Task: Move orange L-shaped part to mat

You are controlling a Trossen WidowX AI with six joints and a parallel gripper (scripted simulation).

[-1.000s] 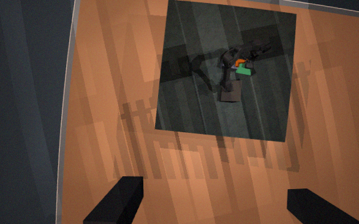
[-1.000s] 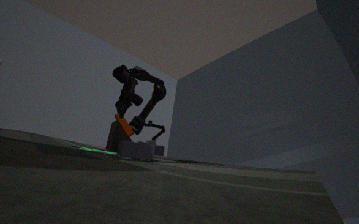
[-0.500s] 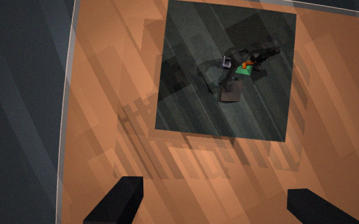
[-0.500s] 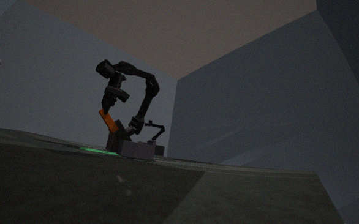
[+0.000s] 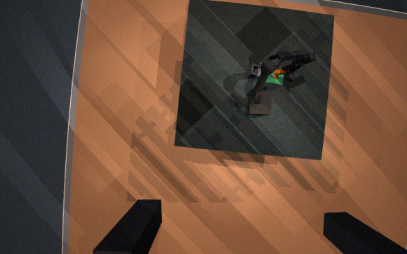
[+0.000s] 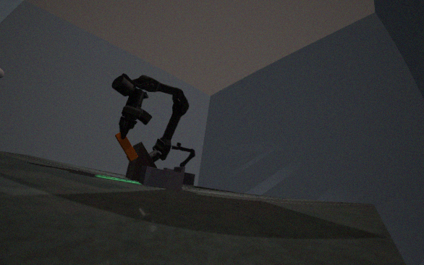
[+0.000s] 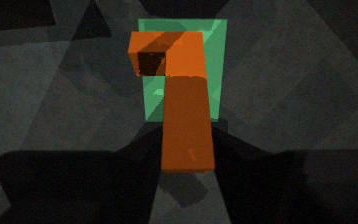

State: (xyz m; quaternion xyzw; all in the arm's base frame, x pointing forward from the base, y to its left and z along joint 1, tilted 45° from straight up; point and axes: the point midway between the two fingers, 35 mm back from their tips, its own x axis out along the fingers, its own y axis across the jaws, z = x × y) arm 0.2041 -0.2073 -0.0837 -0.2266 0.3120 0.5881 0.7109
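Now: the green mat 20 mm to the left of my gripper tip and 160 mm below it. The rest, counted from my gripper tip: orange L-shaped part: 10 mm behind, 30 mm to the left, 30 mm below.
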